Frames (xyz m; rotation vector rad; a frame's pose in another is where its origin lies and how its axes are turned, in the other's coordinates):
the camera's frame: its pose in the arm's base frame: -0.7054 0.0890 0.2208 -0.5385 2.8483 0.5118
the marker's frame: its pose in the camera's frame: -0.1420 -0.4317 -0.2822 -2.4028 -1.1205 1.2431
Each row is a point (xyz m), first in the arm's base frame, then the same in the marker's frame.
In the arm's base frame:
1: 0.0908 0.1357 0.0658
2: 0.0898 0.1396 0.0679
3: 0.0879 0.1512 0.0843
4: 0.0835 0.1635 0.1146
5: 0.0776 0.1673 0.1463
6: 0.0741 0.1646 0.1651
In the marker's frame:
1: -0.4438 -0.6497 0.0770
2: -0.4406 -0.6529 0.0774
3: -0.4248 -0.6615 0.0866
4: -0.3977 -0.6684 0.1041
5: -0.3710 -0.6666 0.1226
6: -0.3566 -0.6609 0.1341

